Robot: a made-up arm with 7 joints. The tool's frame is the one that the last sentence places.
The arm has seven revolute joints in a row. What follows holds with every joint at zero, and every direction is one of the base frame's.
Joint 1 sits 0.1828 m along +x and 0.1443 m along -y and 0.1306 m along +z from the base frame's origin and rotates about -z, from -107.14 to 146.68 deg.
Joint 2 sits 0.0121 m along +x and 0.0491 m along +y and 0.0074 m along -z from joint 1 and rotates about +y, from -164.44 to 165.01 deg.
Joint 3 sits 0.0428 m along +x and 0.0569 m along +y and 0.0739 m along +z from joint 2 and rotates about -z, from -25.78 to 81.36 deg.
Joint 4 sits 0.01 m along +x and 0.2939 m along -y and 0.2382 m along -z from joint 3 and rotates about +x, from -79.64 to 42.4 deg.
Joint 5 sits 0.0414 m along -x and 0.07 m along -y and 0.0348 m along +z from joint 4 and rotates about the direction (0.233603, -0.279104, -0.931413), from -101.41 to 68.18 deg.
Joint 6 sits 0.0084 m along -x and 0.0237 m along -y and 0.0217 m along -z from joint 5 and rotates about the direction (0.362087, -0.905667, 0.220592), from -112.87 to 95.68 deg.
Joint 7 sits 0.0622 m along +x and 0.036 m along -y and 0.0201 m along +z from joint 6 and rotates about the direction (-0.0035, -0.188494, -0.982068), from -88.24 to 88.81 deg.
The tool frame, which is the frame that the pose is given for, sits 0.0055 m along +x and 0.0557 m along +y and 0.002 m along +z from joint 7; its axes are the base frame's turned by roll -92.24, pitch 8.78 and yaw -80.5 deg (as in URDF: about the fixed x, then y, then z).
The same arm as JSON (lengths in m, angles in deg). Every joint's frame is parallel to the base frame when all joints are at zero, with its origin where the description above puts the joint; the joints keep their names.
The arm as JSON. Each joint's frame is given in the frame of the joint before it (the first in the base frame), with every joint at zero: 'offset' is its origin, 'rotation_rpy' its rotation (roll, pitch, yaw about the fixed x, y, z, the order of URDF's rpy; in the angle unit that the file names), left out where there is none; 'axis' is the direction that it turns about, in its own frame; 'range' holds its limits. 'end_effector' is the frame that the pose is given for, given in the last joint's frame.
{
  "length_unit": "m",
  "angle_unit": "deg",
  "chain": [
    {
      "id": "joint 1",
      "offset": [
        0.1828,
        -0.1443,
        0.1306
      ],
      "axis": [
        0.0,
        0.0,
        -1.0
      ],
      "range": [
        -107.14,
        146.68
      ]
    },
    {
      "id": "joint 2",
      "offset": [
        0.0121,
        0.0491,
        -0.0074
      ],
      "axis": [
        0.0,
        1.0,
        0.0
      ],
      "range": [
        -164.44,
        165.01
      ]
    },
    {
      "id": "joint 3",
      "offset": [
        0.0428,
        0.0569,
        0.0739
      ],
      "axis": [
        0.0,
        0.0,
        -1.0
      ],
      "range": [
        -25.78,
        81.36
      ]
    },
    {
      "id": "joint 4",
      "offset": [
        0.01,
        -0.2939,
        -0.2382
      ],
      "axis": [
        1.0,
        0.0,
        0.0
      ],
      "range": [
        -79.64,
        42.4
      ]
    },
    {
      "id": "joint 5",
      "offset": [
        -0.0414,
        -0.07,
        0.0348
      ],
      "axis": [
        0.233603,
        -0.279104,
        -0.931413
      ],
      "range": [
        -101.41,
        68.18
      ]
    },
    {
      "id": "joint 6",
      "offset": [
        -0.0084,
        -0.0237,
        -0.0217
      ],
      "axis": [
        0.362087,
        -0.905667,
        0.220592
      ],
      "range": [
        -112.87,
        95.68
      ]
    },
    {
      "id": "joint 7",
      "offset": [
        0.0622,
        -0.036,
        0.0201
      ],
      "axis": [
        -0.0035,
        -0.188494,
        -0.982068
      ],
      "range": [
        -88.24,
        88.81
      ]
    }
  ],
  "end_effector": {
    "offset": [
      0.0055,
      0.0557,
      0.002
    ],
    "rotation_rpy": [
      -92.24,
      8.78,
      -80.5
    ]
  }
}

